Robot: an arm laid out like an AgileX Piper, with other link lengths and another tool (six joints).
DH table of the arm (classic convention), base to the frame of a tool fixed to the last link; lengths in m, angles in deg. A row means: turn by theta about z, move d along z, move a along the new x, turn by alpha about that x. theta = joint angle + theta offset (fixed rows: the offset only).
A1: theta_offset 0; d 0.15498; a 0; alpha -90
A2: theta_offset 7.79; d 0; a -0.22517; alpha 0
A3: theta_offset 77.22; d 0; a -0.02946; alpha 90
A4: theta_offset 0; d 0.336; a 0; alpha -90
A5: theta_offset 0; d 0; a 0; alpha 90
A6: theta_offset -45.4; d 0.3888; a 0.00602; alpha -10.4
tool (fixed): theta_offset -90; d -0.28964; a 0; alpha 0
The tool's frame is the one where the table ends.
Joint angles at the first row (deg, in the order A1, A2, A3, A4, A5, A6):
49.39 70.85 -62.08 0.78 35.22 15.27
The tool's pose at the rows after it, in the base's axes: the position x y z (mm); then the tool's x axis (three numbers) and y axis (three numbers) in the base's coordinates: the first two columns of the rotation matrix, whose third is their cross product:
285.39 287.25 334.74 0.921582 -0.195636 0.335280 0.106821 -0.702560 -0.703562
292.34 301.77 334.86 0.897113 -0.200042 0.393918 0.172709 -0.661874 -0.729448
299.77 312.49 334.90 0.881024 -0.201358 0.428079 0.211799 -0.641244 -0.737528
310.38 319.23 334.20 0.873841 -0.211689 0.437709 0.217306 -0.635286 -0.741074
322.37 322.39 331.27 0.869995 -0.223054 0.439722 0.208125 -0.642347 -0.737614
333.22 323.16 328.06 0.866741 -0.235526 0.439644 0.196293 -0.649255 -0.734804
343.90 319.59 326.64 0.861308 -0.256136 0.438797 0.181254 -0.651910 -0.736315
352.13 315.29 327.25 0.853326 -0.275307 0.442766 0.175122 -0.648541 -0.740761
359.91 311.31 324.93 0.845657 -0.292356 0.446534 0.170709 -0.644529 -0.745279
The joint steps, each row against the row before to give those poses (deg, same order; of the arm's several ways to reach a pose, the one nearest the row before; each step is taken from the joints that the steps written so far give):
3.12 3.04 -1.09 -5.05 -7.09 3.06
0.47 3.14 -1.18 -2.52 -7.04 0.94
0.00 2.97 -1.87 -1.45 -3.81 0.24
-0.61 3.05 -2.59 -0.39 -1.39 0.10
-0.96 2.79 -2.38 -0.23 -0.22 0.01
-1.00 2.18 -1.82 -0.12 -0.10 0.00
-1.29 1.38 -1.23 0.00 -0.23 0.10
-1.13 0.75 -0.72 0.00 -0.70 0.00
-1.07 0.81 -0.30 0.00 -1.20 0.00

